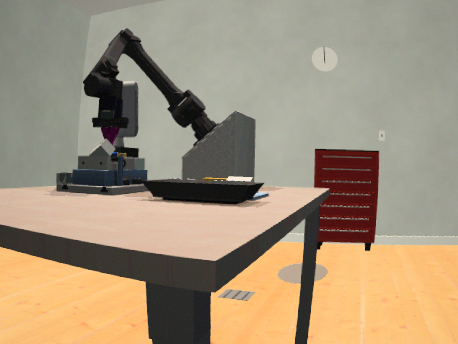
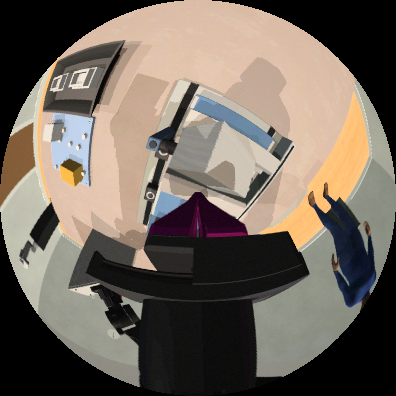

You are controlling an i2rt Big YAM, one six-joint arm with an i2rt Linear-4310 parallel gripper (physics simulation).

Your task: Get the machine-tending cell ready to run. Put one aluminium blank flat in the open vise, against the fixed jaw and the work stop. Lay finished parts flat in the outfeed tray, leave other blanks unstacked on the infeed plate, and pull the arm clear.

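Places are measured from the arm's base along level axes (x left, y back, z up), in metres.
Pixels of known places: gripper, fingertip midpoint: (image 2: 197, 196); arm's base at its link origin: (image 1: 211, 138).
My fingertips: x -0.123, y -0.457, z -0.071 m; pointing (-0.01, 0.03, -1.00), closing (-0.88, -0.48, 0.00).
For each thing: its middle in the pictures, then the offset to it from my fingertips. "spot": a spot on its surface instead.
- aluminium blank at the middle of its body: (image 2: 216, 162) (image 1: 102, 152) dy -0.042, dx +0.005, dz +0.005 m
- vise at the middle of its body: (image 2: 197, 196) (image 1: 110, 173) dy +0.035, dx -0.019, dz -0.053 m
- blue work stop at a spot on its surface: (image 2: 154, 143) spot: dy -0.030, dx +0.059, dz -0.003 m
- grey blank at the middle of its body: (image 1: 239, 186) (image 2: 52, 131) dy +0.045, dx +0.362, dz -0.072 m
- blue infeed plate at the middle of its body: (image 1: 225, 194) (image 2: 66, 146) dy +0.086, dx +0.313, dz -0.098 m
- yellow block at the middle of its body: (image 2: 70, 171) dy +0.131, dx +0.267, dz -0.076 m
An aluminium blank (image 1: 104, 148) (image 2: 200, 149) sits tilted in the vise (image 1: 95, 176) (image 2: 235, 122), with an edge standing above the jaws. The blue work stop (image 1: 120, 171) (image 2: 154, 143) is at the vise's side near the blank; their contact is unclear. My gripper (image 1: 109, 142) (image 2: 197, 196) is shut and empty, its magenta fingertips close above the blank; whether they touch is unclear. The outfeed tray (image 1: 200, 191) (image 2: 70, 107) holds two pale parts with square outlines (image 2: 58, 82) (image 2: 83, 78). A grey blank (image 2: 53, 132) is on the blue infeed plate (image 1: 261, 195) (image 2: 82, 126).
A yellow block (image 2: 71, 173) sits at another corner of the infeed plate, among small pegs. The grey wedge-shaped arm base (image 1: 220, 155) stands behind the tray. A pale robot arm (image 1: 130, 107) stands behind the vise. A person in blue (image 2: 350, 250) is beyond the table.
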